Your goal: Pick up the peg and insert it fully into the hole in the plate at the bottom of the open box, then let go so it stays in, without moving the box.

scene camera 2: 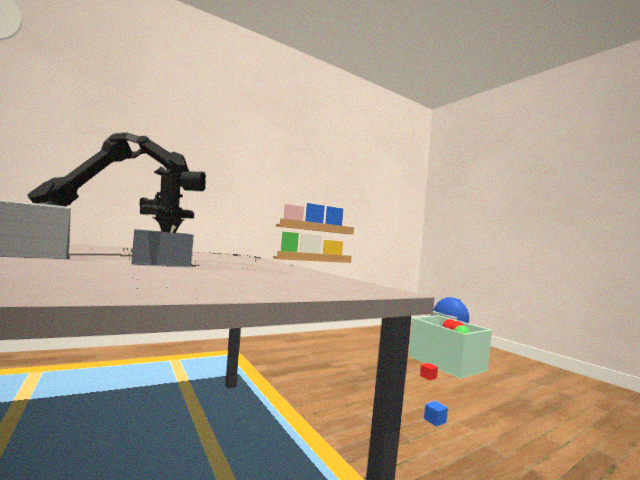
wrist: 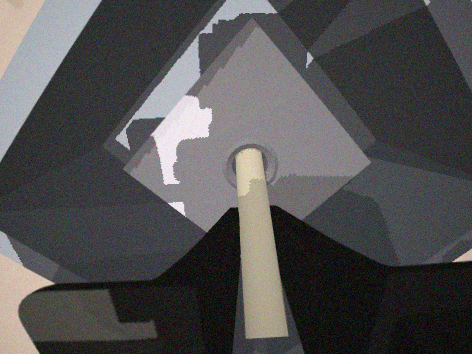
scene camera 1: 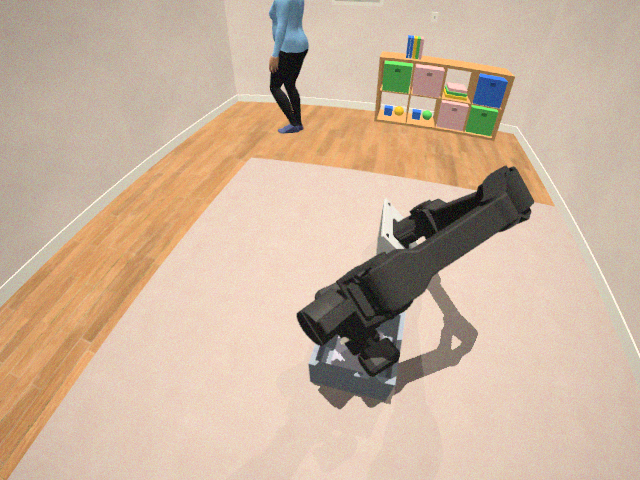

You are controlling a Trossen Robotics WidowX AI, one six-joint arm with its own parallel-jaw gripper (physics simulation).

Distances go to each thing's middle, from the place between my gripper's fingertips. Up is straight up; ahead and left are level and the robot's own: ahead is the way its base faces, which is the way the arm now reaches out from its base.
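Position of my gripper: 10 mm below the cream peg (wrist: 264, 312). Relative to my gripper, the blue-grey box (scene camera 1: 321, 371) is 20 mm below, 20 mm to the left and 10 mm behind; the grey plate (wrist: 251, 96) is 40 mm below, 10 mm behind and 20 mm to the left.
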